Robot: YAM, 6 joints.
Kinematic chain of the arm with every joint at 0, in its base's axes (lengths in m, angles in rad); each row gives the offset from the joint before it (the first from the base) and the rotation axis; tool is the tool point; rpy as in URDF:
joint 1: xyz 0 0 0.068 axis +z
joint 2: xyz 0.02 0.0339 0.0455 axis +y
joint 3: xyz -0.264 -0.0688 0 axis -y
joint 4: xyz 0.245 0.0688 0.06 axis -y
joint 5: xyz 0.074 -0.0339 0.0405 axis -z
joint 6: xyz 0.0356 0 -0.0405 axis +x
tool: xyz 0 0 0 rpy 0 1.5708 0
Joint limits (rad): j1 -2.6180..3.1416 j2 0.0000..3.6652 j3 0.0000..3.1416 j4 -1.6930..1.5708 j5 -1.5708..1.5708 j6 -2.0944..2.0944
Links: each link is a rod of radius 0.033 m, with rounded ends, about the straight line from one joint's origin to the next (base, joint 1, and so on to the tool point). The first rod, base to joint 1, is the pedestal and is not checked.
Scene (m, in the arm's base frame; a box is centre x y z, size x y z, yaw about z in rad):
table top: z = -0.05
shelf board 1: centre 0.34 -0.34 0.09 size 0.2 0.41 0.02 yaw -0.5
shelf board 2: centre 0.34 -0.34 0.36 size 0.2 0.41 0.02 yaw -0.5
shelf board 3: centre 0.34 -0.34 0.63 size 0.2 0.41 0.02 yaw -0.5
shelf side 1: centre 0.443 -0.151 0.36 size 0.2 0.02 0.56 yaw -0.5
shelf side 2: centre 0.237 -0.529 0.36 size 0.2 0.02 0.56 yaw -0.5
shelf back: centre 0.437 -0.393 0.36 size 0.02 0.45 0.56 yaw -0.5
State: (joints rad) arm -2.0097 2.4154 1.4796 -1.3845 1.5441 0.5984
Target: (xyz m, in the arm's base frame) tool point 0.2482 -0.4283 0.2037
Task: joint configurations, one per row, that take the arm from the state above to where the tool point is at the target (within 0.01 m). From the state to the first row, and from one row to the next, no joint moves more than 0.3 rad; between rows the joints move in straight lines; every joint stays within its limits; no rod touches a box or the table.
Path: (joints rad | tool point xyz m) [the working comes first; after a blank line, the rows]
Joints at the target: -0.9737 2.4291 2.1500 -0.9984 1.5209 0.5984
Straight joint move there: touches shelf side 2.

1: -1.7296 2.2984 1.5041 -1.3590 1.5241 0.5984 | -0.0934 -0.3582 0.1147
2: -1.4495 2.1815 1.5286 -1.3335 1.5041 0.5984 | 0.0097 -0.3732 0.1587
3: -1.1694 2.0645 1.5531 -1.3080 1.4841 0.5984 | 0.1116 -0.3537 0.2037
4: -1.0715 2.2468 1.8516 -1.1532 1.5025 0.5984 | 0.1776 -0.3999 0.2041
5: -0.9737 2.4291 2.1500 -0.9984 1.5209 0.5984 | 0.2482 -0.4283 0.2037

